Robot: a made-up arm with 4 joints.
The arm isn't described. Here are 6 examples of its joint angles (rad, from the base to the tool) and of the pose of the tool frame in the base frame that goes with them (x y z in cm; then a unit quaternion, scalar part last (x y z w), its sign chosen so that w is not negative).
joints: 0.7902 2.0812 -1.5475 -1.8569
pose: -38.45 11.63 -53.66 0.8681 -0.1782 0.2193 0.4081
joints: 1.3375 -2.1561 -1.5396 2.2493
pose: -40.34 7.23 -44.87 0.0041 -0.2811 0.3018 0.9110
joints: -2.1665 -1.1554 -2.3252 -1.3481
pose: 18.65 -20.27 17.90 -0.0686 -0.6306 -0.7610 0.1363
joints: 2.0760 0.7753 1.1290 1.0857
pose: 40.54 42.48 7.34 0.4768 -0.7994 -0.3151 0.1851
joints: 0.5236 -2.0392 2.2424 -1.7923
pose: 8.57 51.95 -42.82 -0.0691 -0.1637 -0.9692 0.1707
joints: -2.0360 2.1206 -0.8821 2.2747
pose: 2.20 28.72 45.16 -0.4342 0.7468 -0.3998 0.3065
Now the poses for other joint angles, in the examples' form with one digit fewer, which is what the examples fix.
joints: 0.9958 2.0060 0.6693 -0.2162
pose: -19.0 1.3 -38.9 0.024 -0.717 -0.224 0.660
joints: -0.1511 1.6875 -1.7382 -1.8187
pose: -41.5 -33.9 -32.6 0.700 0.053 0.135 0.699
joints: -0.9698 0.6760 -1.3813 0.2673
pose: -3.5 -34.7 -31.4 -0.206 -0.601 -0.389 0.668
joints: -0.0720 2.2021 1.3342 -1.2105
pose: -56.9 -12.4 -17.8 -0.638 -0.377 -0.070 0.669
